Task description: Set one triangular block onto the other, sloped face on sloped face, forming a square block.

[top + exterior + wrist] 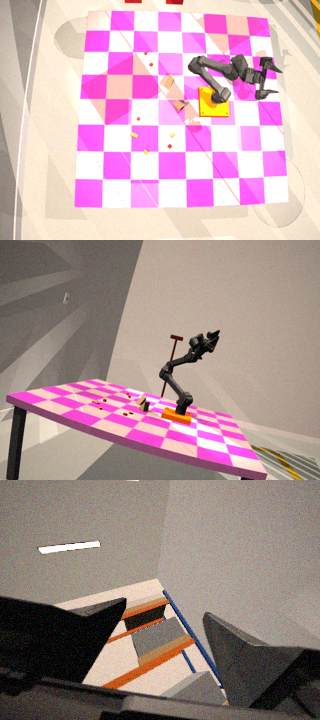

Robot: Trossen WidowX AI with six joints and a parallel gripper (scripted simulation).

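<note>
My gripper tip is now 580 mm above the triangular block, 410 mm short of it and 200 mm to the left of it. The rest, counted from my gripper tip: tan bar (610 mm ahead, 590 mm below, 160 mm to the left).
</note>
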